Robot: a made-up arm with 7 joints.
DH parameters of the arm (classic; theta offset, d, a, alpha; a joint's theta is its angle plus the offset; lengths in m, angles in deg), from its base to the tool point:
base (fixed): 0 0 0 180
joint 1: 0 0.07 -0.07 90
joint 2: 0 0.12 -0.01 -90
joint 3: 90 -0.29 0.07 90
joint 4: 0 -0.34 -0.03 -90
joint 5: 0 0.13 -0.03 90
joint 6: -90 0.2 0.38 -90
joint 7: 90 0.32 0.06 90
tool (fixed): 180 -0.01 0 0
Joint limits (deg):
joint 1: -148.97..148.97
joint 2: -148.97..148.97
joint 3: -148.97..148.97
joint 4: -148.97..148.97
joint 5: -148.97..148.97
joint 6: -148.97..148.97
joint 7: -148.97..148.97
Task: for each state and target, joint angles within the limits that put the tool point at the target. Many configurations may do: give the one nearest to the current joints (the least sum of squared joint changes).
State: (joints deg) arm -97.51 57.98 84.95 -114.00 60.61 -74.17 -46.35
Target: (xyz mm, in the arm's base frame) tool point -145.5 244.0 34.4
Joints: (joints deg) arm -100.80 37.94 82.84 -100.14 78.98 -77.45 -46.12
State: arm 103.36 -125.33 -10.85 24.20 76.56 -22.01 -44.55
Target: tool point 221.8 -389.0 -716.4
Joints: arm 78.86 -148.97 31.00 43.55 74.68 11.21 -39.14
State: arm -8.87 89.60 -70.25 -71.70 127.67 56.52 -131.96
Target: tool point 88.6 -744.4 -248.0
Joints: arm -9.92 89.09 -87.69 -74.09 134.19 63.05 -131.57
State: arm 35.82 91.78 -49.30 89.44 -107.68 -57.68 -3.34
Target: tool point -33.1 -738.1 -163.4
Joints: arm 35.50 102.64 -64.49 80.29 -94.04 -75.50 -11.47
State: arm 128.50 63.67 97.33 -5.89 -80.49 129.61 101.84
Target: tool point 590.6 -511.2 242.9
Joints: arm 148.97 94.72 103.25 -54.46 -108.46 148.97 96.60
